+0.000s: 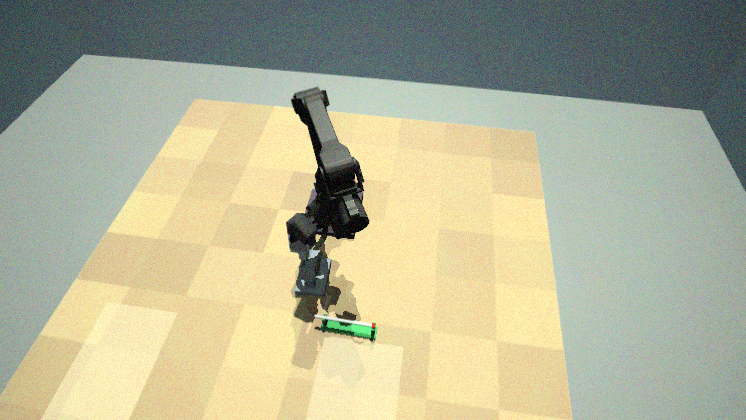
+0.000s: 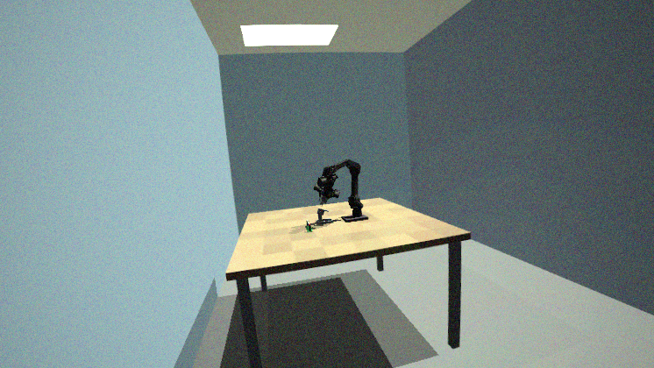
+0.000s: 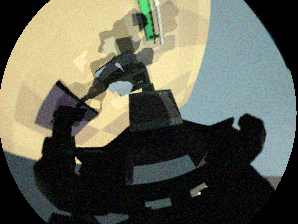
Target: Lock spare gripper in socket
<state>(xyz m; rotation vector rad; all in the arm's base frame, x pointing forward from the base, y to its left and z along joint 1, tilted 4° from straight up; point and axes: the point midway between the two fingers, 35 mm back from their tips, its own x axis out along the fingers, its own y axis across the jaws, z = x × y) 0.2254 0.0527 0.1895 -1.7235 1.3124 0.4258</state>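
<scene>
Now: gripper tip 11 cm short of the green holder, 17 cm to the right of it and 15 cm above it. From my gripper tip the other things lie so: grey mount (2 cm ahead, 3 cm to the left, 12 cm below); spare gripper (1 cm to the left).
</scene>
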